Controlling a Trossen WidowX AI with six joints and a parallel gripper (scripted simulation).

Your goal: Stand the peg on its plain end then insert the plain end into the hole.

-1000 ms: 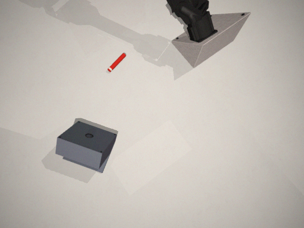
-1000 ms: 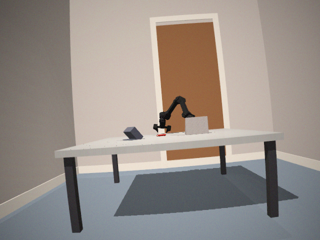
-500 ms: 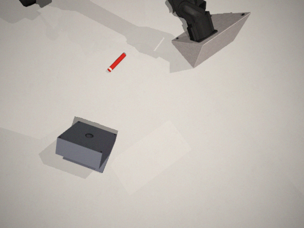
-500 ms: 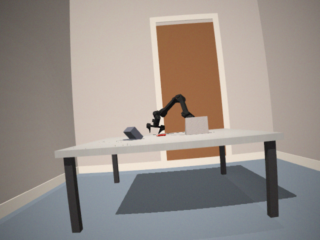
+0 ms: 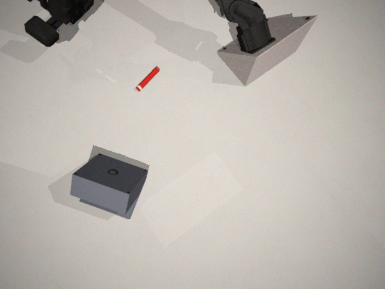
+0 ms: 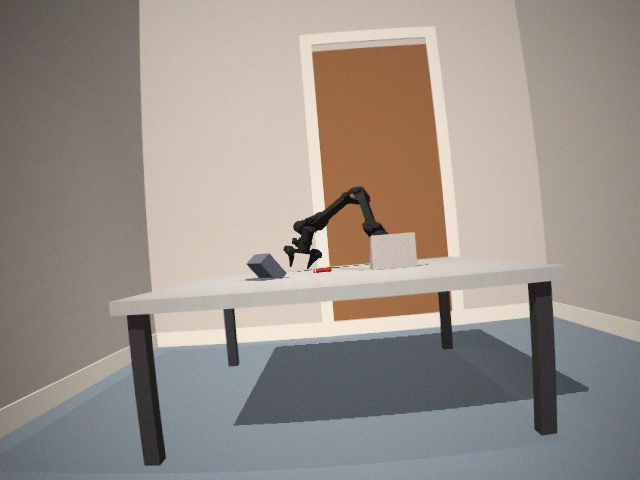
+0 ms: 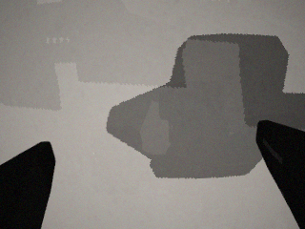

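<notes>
The peg is 24 cm to the left of my gripper tip, 12 cm behind it and 1 cm below it. Round my gripper tip: panel 45 cm to the left, 7 cm ahead, 2 cm above.
</notes>
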